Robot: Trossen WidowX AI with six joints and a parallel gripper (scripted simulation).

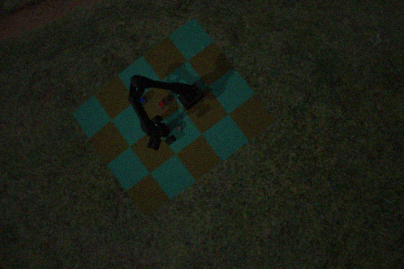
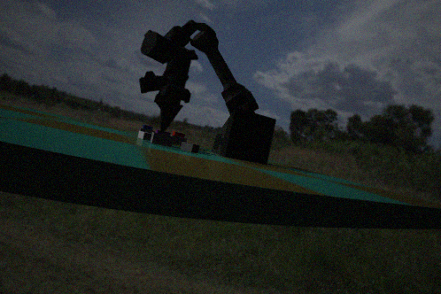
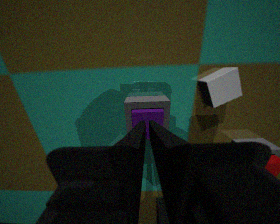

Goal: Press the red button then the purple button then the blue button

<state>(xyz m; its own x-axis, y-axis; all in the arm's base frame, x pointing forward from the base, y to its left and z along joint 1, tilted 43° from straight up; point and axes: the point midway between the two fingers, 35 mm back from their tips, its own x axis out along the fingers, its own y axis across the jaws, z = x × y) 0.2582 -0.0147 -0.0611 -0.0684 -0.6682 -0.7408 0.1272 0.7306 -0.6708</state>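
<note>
Right now the purple button is 10 mm below my gripper tip. Also, from my gripper tip: white block (20 mm ahead, 90 mm to the right, 20 mm below); red button (90 mm behind, 140 mm to the right); grey block (60 mm behind, 50 mm to the left, 20 mm below).
</note>
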